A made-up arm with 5 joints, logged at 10 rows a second.
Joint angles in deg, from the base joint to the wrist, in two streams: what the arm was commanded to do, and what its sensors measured. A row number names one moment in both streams.
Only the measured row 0 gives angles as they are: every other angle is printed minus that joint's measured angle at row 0.
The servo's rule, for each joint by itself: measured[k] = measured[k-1] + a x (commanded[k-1-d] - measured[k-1]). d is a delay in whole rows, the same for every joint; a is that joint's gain. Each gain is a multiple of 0.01, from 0.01 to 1. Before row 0 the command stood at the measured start. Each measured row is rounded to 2 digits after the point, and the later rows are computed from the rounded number. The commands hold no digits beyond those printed.
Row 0, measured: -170.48, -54.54, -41.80, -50.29, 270.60
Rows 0 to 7, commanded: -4.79, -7.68, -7.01, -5.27, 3.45; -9.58, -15.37, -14.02, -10.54, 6.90; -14.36, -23.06, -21.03, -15.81, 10.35; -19.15, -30.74, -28.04, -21.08, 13.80; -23.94, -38.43, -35.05, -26.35, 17.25; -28.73, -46.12, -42.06, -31.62, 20.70; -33.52, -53.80, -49.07, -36.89, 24.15; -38.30, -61.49, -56.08, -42.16, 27.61
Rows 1 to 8, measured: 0.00, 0.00, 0.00, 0.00, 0.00; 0.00, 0.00, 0.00, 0.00, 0.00; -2.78, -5.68, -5.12, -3.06, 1.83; -6.72, -12.85, -11.62, -7.40, 4.52; -11.15, -20.41, -18.49, -12.28, 7.61; -15.79, -28.05, -25.46, -17.38, 10.89; -20.52, -35.73, -32.46, -22.58, 14.26; -25.28, -43.42, -39.47, -27.82, 17.67
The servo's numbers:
d 2
a 0.58 0.74 0.73 0.58 0.53

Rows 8 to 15, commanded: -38.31, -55.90, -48.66, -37.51, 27.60; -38.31, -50.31, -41.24, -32.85, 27.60; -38.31, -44.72, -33.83, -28.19, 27.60; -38.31, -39.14, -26.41, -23.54, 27.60; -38.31, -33.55, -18.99, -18.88, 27.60; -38.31, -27.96, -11.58, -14.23, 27.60; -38.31, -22.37, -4.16, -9.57, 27.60; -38.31, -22.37, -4.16, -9.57, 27.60
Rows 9 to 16, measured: -30.06, -51.10, -46.48, -33.08, 21.10; -34.84, -58.79, -53.49, -38.35, 24.55; -36.85, -56.65, -49.96, -37.86, 26.17; -37.70, -51.96, -43.59, -34.95, 26.93; -38.05, -46.60, -36.47, -31.03, 27.29; -38.20, -41.08, -29.13, -26.69, 27.45; -38.26, -35.51, -21.73, -22.16, 27.53; -38.29, -29.92, -14.32, -17.56, 27.57
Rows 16 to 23, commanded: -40.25, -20.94, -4.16, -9.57, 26.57; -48.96, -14.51, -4.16, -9.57, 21.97; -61.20, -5.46, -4.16, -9.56, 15.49; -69.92, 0.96, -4.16, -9.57, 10.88; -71.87, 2.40, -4.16, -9.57, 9.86; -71.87, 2.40, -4.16, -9.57, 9.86; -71.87, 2.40, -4.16, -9.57, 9.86; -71.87, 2.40, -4.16, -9.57, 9.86
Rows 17 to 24, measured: -38.30, -24.33, -6.90, -12.93, 27.59; -38.31, -22.88, -4.90, -10.98, 27.60; -39.44, -21.44, -4.36, -10.16, 27.05; -44.96, -16.31, -4.21, -9.82, 24.36; -54.38, -8.28, -4.17, -9.67, 19.66; -63.39, -1.44, -4.16, -9.61, 15.01; -68.31, 1.40, -4.16, -9.59, 12.28; -70.37, 2.14, -4.16, -9.58, 11.00
